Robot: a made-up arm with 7 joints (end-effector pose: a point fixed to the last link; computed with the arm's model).
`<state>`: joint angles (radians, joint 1 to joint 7).
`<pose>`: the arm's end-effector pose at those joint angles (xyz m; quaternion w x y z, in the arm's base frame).
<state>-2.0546 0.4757 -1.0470 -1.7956 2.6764 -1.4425 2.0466</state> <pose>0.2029 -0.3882 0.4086 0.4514 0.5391 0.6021 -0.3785</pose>
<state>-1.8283 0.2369 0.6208 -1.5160 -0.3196 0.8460 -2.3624</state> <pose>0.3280 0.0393 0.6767 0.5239 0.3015 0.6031 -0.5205</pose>
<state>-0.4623 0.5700 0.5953 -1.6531 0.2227 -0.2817 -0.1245</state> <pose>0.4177 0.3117 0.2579 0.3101 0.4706 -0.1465 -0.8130</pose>
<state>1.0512 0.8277 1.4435 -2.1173 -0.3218 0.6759 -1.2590</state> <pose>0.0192 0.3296 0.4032 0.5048 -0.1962 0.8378 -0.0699</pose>
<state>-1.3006 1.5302 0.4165 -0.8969 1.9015 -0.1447 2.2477</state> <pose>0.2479 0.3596 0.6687 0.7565 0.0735 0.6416 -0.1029</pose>
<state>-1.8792 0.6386 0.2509 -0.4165 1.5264 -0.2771 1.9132</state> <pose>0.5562 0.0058 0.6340 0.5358 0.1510 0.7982 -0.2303</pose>
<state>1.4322 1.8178 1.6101 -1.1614 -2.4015 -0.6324 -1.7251</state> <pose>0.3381 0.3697 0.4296 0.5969 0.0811 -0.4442 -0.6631</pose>
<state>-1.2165 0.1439 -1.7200 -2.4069 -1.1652 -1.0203 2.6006</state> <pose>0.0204 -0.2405 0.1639 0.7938 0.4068 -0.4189 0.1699</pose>
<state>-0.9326 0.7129 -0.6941 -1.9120 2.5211 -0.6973 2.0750</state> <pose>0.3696 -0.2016 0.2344 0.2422 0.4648 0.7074 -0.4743</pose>
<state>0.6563 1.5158 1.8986 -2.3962 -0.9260 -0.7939 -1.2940</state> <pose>0.0550 0.0273 0.5183 0.0672 0.4762 0.6689 0.5668</pose>
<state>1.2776 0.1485 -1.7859 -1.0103 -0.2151 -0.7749 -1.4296</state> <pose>-0.4011 -0.3422 0.0556 0.3990 0.0262 0.0717 0.9138</pose>
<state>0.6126 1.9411 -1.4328 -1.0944 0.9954 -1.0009 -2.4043</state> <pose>-0.1187 0.5233 0.2166 0.4961 -0.0159 -0.8373 0.2295</pose>
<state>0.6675 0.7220 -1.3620 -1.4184 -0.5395 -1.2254 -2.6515</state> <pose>-0.1921 -0.0453 -0.1692 0.1403 -0.7447 -0.3623 0.5426</pose>
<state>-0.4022 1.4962 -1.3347 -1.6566 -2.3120 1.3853 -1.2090</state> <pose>0.2133 0.1479 -0.0088 0.2765 0.5043 0.6892 0.4407</pose>
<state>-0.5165 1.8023 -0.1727 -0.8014 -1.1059 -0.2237 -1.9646</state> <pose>0.3046 0.4268 0.5129 0.1437 0.0696 -0.8710 -0.4647</pose>
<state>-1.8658 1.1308 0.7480 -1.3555 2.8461 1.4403 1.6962</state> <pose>0.0560 0.2106 0.6722 0.6055 0.6832 0.0644 0.4031</pose>
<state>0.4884 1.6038 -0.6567 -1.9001 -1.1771 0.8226 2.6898</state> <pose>0.1634 0.2263 0.0201 0.3680 -0.2283 -0.1973 -0.8795</pose>
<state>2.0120 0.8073 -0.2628 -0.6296 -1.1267 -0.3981 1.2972</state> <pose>-0.5525 0.2094 0.3702 0.2646 -0.9525 0.1509 -0.0028</pose>
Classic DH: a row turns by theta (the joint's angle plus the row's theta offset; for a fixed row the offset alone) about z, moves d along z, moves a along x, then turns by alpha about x. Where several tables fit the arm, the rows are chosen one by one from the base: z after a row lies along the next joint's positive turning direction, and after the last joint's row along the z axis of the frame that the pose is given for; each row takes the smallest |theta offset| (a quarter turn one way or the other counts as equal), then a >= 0, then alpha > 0; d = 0 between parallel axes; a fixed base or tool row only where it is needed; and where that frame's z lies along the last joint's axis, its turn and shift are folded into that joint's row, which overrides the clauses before.
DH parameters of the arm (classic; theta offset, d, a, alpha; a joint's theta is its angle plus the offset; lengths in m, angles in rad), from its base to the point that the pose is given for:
base (fixed): 0 0.2829 0.0217 -1.2217
joint 1: 1.5708 -0.0258 0.0102 1.5708
joint 2: 1.2217 0.0014 0.0171 -1.5708
joint 3: -1.5708 -0.2984 0.0331 -1.5708
joint 4: 0 -0.0243 -0.008 1.5708
joint 5: 0 -0.3076 -0.0276 -1.5708
joint 6: 0 0.0414 -0.0232 1.5708
joint 7: -1.0722 -0.0159 -0.0179 -1.618
tool (fixed): -1.0765 -0.0022 0 0

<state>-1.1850 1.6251 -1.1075 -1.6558 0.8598 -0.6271 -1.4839</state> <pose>0.4568 0.1954 0.3445 0.0541 0.5870 0.5890 -0.5528</pose>
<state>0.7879 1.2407 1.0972 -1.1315 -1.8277 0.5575 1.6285</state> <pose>0.0995 0.4813 0.3625 0.7008 0.2139 0.4889 -0.4734</pose>
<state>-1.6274 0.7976 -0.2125 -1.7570 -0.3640 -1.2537 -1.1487</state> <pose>0.2393 -0.0714 0.6483 0.0722 0.9760 0.1251 0.1631</pose>
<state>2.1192 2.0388 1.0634 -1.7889 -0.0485 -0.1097 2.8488</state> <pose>0.2327 0.3111 0.0405 0.4475 -0.5734 -0.4800 -0.4905</pose>
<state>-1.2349 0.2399 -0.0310 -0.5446 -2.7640 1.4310 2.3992</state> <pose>0.5886 -0.1063 0.2801 0.2094 0.6753 -0.1619 -0.6884</pose>
